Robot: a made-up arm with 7 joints.
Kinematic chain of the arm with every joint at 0, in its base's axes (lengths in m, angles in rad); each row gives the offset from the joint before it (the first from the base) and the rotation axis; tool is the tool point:
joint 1: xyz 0 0.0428 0 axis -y
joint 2: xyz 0 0.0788 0 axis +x
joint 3: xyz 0 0 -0.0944 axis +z
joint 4: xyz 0 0 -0.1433 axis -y
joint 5: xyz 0 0 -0.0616 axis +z
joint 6: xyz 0 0 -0.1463 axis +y
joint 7: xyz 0 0 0 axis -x
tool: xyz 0 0 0
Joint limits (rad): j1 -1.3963..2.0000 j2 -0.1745..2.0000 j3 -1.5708..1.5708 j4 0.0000..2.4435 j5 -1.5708..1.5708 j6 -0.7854..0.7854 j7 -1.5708..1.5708
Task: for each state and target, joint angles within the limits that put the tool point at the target. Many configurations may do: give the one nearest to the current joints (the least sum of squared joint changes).
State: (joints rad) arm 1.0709 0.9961 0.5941 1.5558 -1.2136 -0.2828 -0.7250
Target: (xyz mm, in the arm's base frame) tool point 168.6 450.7 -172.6
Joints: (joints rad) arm 0.3502 0.6820 0.8670 0.8287 -1.2136 -0.2828 -0.7250
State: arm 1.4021 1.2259 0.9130 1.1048 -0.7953 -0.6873 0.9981
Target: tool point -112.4 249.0 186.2
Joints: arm 1.1886 1.7861 0.8280 1.9457 -0.7953 -0.6873 0.9981
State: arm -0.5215 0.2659 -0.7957 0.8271 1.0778 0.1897 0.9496
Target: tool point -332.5 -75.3 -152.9
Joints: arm -1.2769 -0.1745 -1.2059 0.7401 1.0778 0.1897 0.9496
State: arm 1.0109 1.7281 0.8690 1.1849 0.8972 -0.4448 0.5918
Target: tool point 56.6 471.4 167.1
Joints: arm 0.6787 1.5815 0.5474 0.9957 0.8972 -0.4448 0.5918
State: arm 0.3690 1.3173 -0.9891 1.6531 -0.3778 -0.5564 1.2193
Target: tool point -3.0 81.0 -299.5
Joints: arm -0.1284 0.6120 -1.3991 1.6555 -0.3778 -0.5564 1.2193
